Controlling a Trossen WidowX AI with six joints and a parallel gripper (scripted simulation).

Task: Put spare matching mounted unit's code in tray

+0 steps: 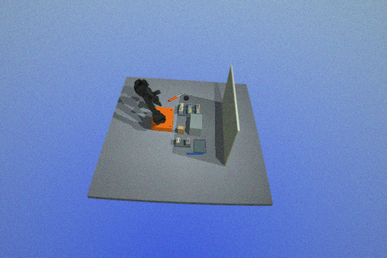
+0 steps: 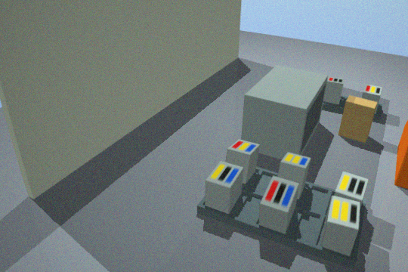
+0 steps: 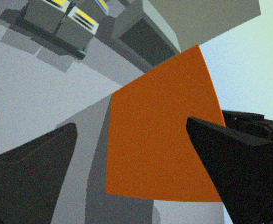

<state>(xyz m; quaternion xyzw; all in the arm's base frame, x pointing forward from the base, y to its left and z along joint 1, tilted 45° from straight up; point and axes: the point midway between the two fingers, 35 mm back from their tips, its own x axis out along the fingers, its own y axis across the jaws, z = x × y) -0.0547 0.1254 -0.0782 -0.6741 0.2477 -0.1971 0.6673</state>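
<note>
Now: the rack 24 cm ahead of my gripper tip, 11 cm below it and 9 cm to the left of it. The rest, counted from my gripper tip: black disc (25 cm to the left, 19 cm ahead, 11 cm below); mounted unit (32 cm ahead, 9 cm to the right, 6 cm below); brown box (20 cm ahead, 17 cm to the right, 8 cm below).
</note>
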